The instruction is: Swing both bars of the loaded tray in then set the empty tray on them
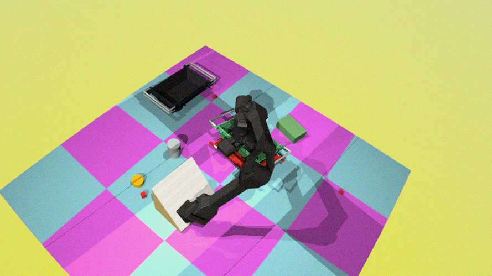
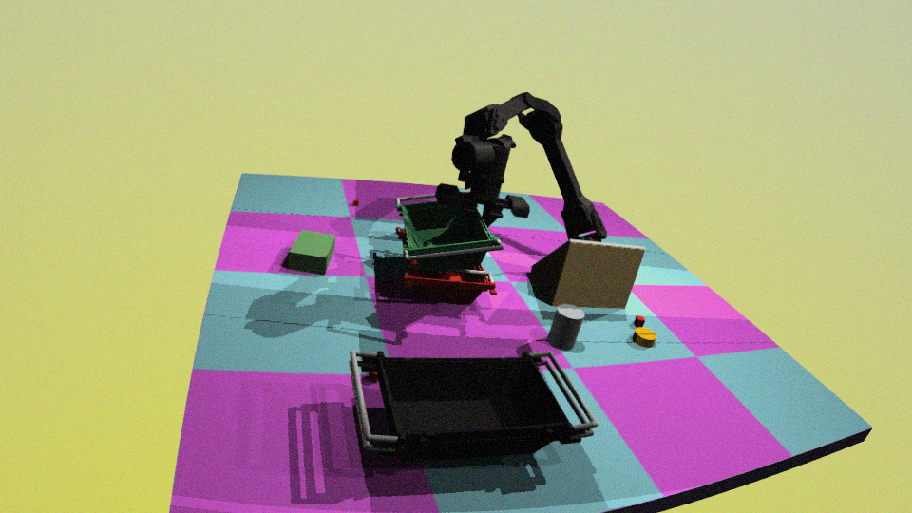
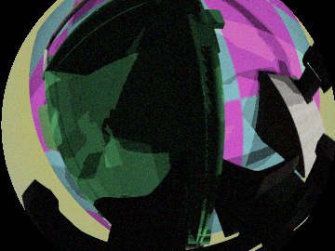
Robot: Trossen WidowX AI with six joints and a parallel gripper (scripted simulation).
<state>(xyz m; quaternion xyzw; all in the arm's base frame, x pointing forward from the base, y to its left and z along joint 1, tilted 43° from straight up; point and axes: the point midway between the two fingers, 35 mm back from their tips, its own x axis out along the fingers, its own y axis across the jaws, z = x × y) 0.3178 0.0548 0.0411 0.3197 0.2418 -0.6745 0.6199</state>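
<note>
The green tray lies 70 mm ahead of my gripper tip, 10 mm to the right of it and 20 mm above it. Round my gripper tip: green block 320 mm ahead, 80 mm to the right, 80 mm below; grey cylinder 130 mm behind, 230 mm to the left, 70 mm below; yellow disc 330 mm behind, 240 mm to the left, 100 mm below.
</note>
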